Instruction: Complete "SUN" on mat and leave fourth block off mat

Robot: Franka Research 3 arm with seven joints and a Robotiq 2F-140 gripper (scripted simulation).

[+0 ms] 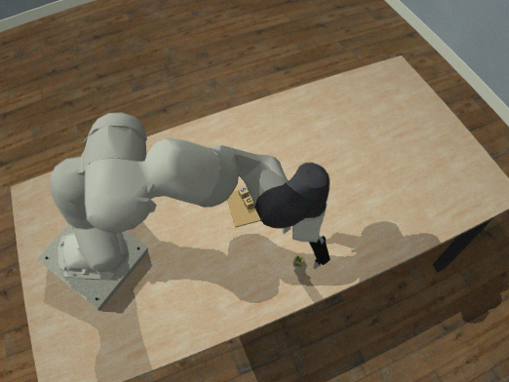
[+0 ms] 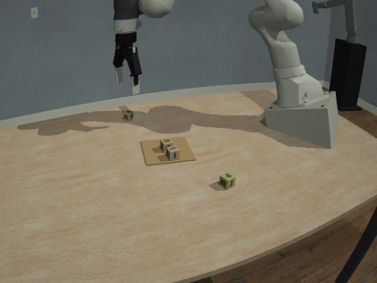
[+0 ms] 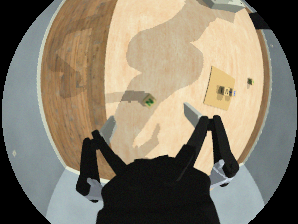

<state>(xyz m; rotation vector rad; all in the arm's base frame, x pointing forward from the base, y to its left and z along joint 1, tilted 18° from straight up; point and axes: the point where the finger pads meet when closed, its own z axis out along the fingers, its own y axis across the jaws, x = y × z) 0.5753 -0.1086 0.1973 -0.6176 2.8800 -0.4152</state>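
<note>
The N block lies 12 cm below my hand. Round my hand: U block: 26 cm to the left, 11 cm below, 11 cm behind; mat: 26 cm to the left, 13 cm below, 11 cm behind.
</note>
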